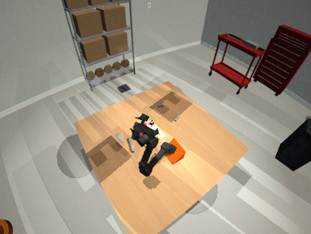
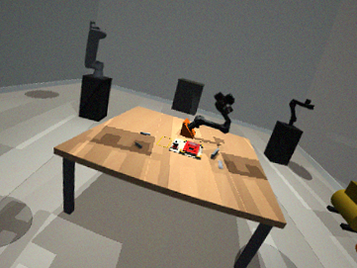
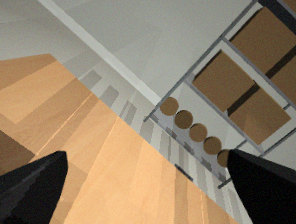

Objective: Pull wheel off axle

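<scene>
The grey fixture plate is 350 mm below my gripper tip, 180 mm to the right of it and 60 mm ahead of it.
</scene>
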